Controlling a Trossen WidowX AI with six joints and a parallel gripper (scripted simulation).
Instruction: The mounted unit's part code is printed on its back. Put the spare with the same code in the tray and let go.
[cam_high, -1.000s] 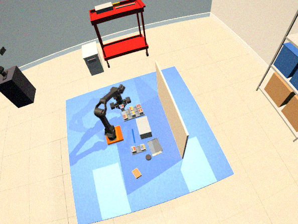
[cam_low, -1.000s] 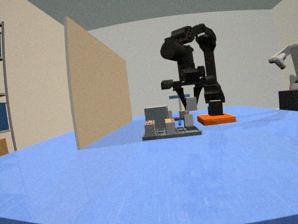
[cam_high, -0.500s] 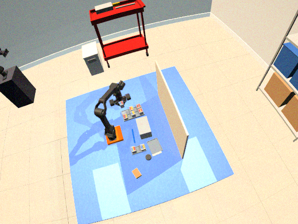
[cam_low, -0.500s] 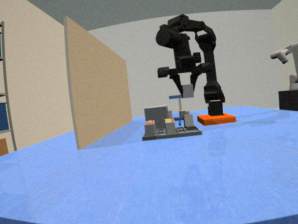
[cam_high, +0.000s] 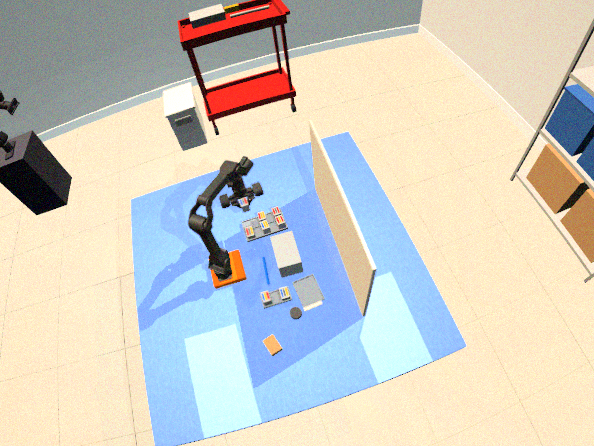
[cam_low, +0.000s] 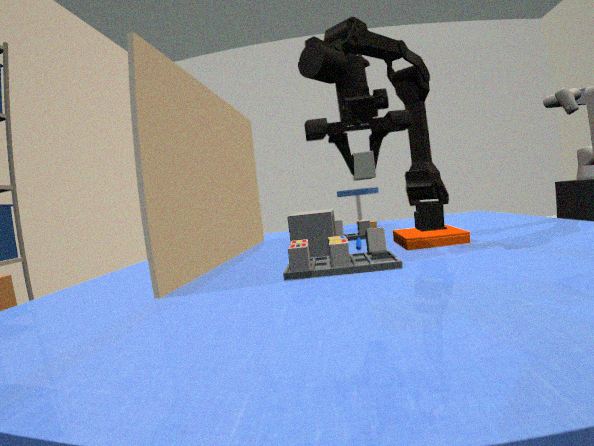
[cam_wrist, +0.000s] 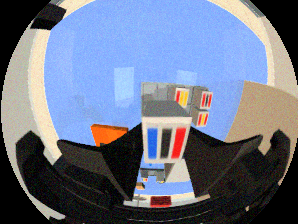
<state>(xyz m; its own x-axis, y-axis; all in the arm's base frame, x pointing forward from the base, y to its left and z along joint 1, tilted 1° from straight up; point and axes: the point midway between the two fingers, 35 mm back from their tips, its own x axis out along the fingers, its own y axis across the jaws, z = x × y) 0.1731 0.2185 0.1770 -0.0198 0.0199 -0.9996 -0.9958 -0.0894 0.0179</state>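
My gripper tip is now 160 mm short of the flat grey tray, 400 mm to the left of it and 160 mm above it. The rest, counted from my gripper tip: grey mounted unit 120 mm ahead, 220 mm to the right, 120 mm below; blue stick 10 mm ahead, 250 mm to the right, 160 mm below; grey spare 20 mm above.
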